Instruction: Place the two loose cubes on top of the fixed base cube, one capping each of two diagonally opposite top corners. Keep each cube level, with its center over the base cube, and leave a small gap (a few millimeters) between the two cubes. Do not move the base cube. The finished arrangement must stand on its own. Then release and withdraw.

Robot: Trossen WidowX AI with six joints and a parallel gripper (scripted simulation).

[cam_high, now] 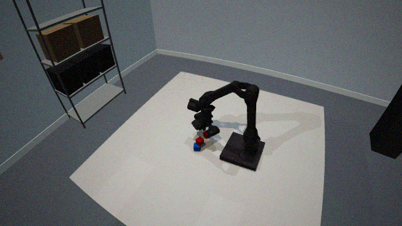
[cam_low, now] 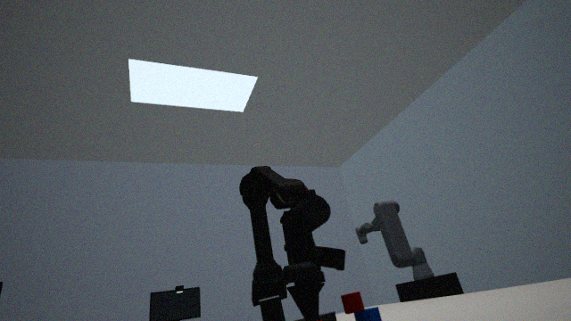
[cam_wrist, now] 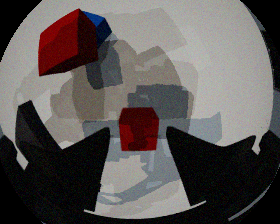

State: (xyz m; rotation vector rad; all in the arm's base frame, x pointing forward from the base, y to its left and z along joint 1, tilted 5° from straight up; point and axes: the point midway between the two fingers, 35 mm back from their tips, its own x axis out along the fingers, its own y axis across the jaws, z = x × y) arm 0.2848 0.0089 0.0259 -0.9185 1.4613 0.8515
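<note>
My gripper tip is 10 mm past the blue base cube, 110 mm to the right of it and 10 mm above it.
</note>
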